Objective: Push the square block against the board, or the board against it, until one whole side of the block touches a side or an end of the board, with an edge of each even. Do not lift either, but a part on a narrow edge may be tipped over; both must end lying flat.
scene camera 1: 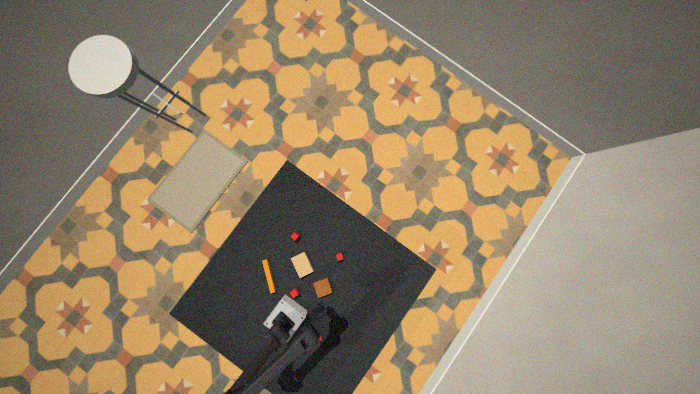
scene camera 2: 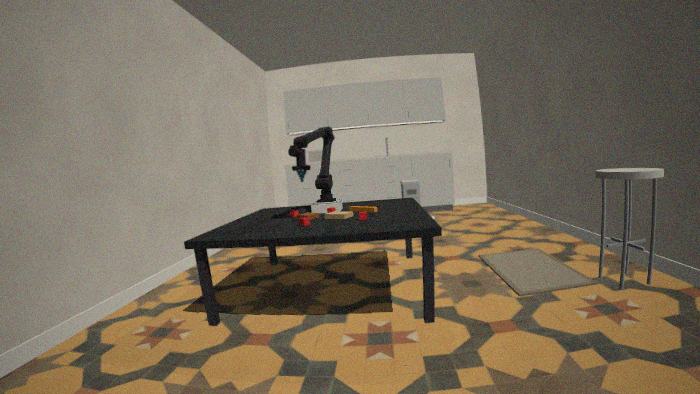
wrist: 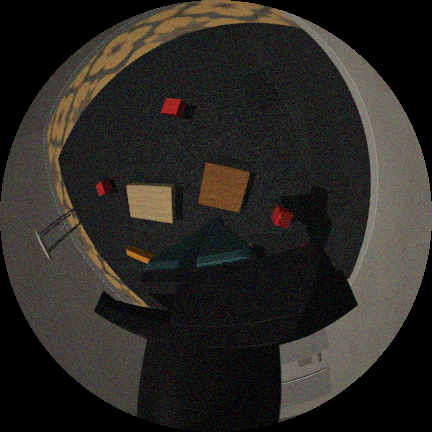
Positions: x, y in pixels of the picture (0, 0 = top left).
Scene:
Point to a tan wooden board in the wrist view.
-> At 156, 201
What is my gripper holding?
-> Nothing.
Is my gripper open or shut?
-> Shut.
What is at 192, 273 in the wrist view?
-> My gripper.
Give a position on a brown square block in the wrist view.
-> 222, 186

